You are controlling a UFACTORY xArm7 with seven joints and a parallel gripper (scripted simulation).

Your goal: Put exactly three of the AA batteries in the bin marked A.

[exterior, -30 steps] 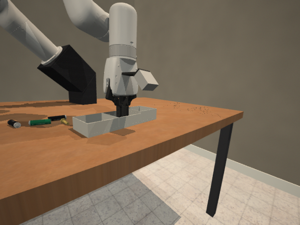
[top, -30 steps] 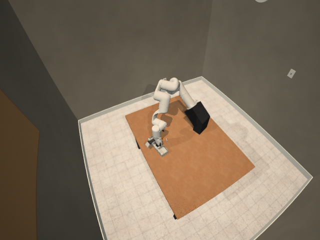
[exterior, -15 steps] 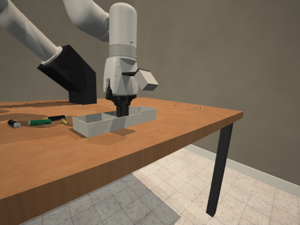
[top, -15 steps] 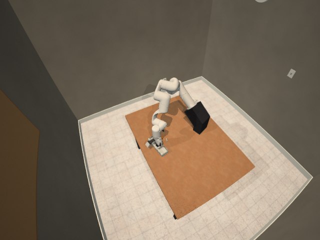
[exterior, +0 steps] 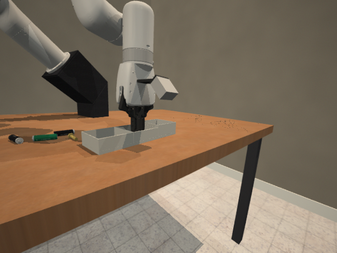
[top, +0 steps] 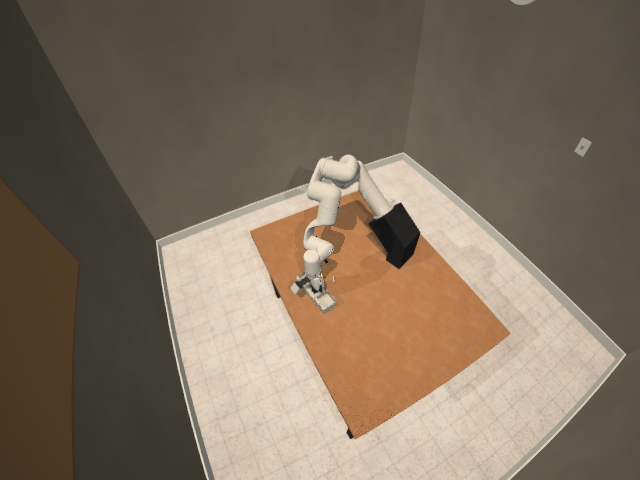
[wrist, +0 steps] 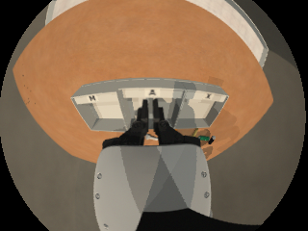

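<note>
My hand is 2 cm above the three-compartment bin. Round my hand: yellow piece (12 cm to the right, 12 cm behind, 3 cm below); then orange battery (9 cm behind, 5 cm to the right, 3 cm below); then pale piece (12 cm behind, 3 cm below, 1 cm to the left).
</note>
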